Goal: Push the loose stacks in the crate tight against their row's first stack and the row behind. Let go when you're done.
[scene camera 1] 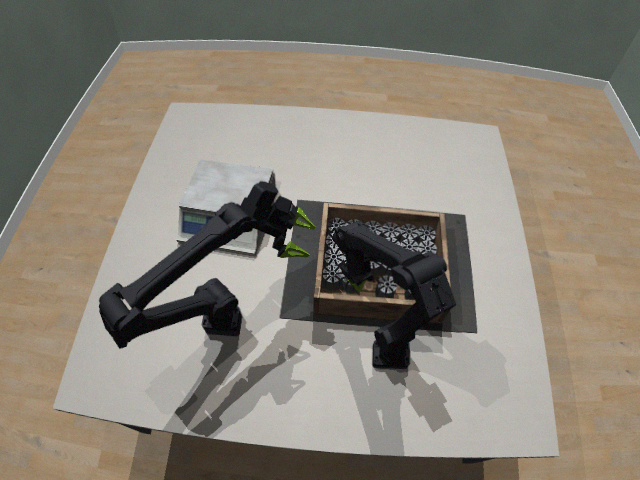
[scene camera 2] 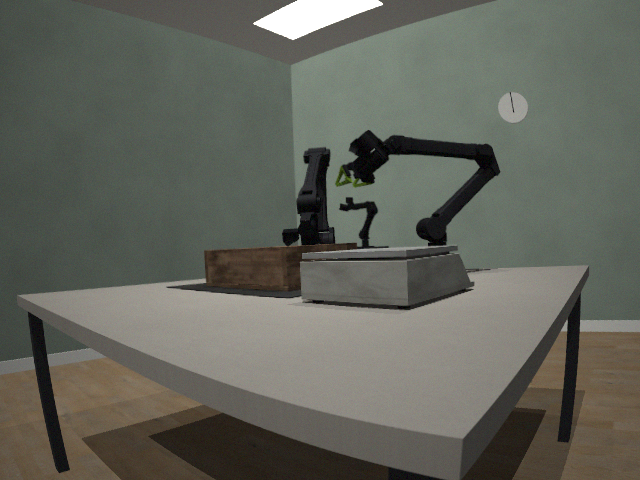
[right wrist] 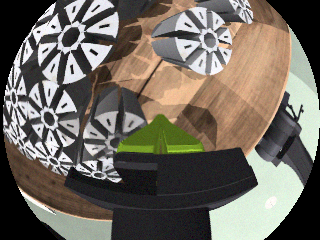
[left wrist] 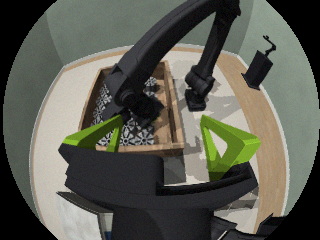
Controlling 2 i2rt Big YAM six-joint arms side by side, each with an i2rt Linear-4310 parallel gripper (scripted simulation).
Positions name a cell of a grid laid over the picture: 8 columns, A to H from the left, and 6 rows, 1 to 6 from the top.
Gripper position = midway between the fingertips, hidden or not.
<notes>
In view: the left gripper (scene camera 1: D4), the right gripper (right wrist: E3), a wooden crate (scene camera 1: E4), a scale (scene camera 2: E4) and a dark mat (scene camera 1: D4).
The wooden crate shows as well in scene camera 2 (scene camera 2: D4), in the right wrist view (right wrist: F3) and in the left wrist view (left wrist: E4). The scale is seen too in scene camera 1 (scene camera 1: C3). The left gripper shows as well in the left wrist view (left wrist: E3).
</notes>
